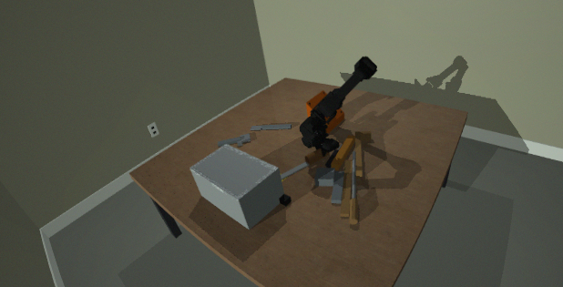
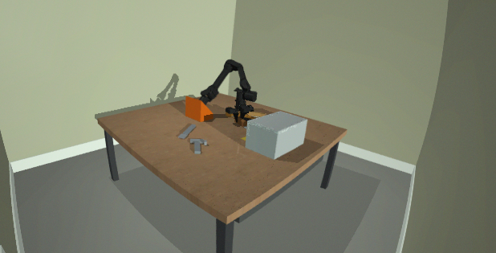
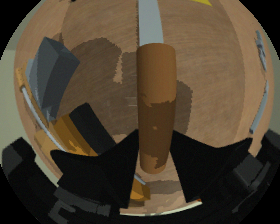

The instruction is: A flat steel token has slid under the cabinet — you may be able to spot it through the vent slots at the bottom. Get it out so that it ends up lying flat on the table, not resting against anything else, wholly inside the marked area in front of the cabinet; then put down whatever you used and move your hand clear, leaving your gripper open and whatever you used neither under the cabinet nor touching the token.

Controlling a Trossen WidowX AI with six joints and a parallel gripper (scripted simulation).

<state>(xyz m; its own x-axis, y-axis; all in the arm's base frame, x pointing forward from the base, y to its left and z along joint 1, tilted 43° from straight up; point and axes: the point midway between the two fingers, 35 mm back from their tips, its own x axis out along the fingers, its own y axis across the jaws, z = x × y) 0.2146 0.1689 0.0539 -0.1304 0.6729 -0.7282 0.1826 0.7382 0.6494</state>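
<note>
The orange bar lies 70 mm behind my gripper tip, 70 mm to the left of it and 10 mm above it. From my gripper tip the other things lie so: grey block: 110 mm ahead, 120 mm to the left, 10 mm above; then wooden stick: 90 mm ahead, 210 mm to the left; then grey t-piece: 150 mm ahead, 440 mm to the right.
</note>
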